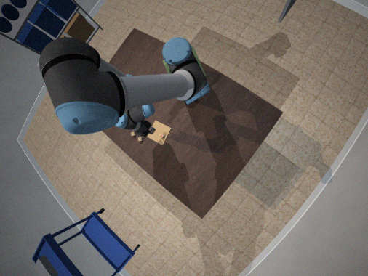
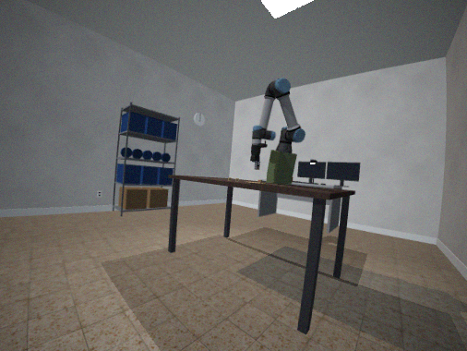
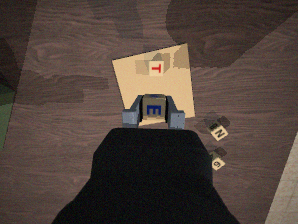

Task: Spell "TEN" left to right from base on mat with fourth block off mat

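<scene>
Right now my hand is 120 mm above the tan mat. The rest, counted from my hand: N block (110 mm ahead, 100 mm to the right, 110 mm below).
</scene>
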